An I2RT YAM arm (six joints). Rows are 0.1 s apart.
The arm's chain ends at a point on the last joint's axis. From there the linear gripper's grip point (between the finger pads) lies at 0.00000 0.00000 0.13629 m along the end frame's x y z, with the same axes.
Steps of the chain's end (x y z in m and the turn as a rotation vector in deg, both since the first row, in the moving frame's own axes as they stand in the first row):
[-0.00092 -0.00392 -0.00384 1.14 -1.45 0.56]
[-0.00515 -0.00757 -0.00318 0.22 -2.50 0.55]
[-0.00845 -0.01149 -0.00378 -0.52 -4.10 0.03]
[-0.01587 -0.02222 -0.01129 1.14 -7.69 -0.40]
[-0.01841 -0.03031 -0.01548 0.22 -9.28 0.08]
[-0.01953 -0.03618 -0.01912 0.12 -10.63 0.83]
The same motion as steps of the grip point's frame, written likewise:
[-0.00436 -0.00665 -0.00391 1.14 -1.45 0.56]
[-0.01109 -0.00812 -0.00331 0.22 -2.50 0.55]
[-0.01819 -0.01026 -0.00413 -0.52 -4.10 0.03]
[-0.03412 -0.02486 -0.01254 1.14 -7.69 -0.40]
[-0.04039 -0.03085 -0.01726 0.22 -9.28 0.08]
[-0.04467 -0.03665 -0.02146 0.12 -10.63 0.83]

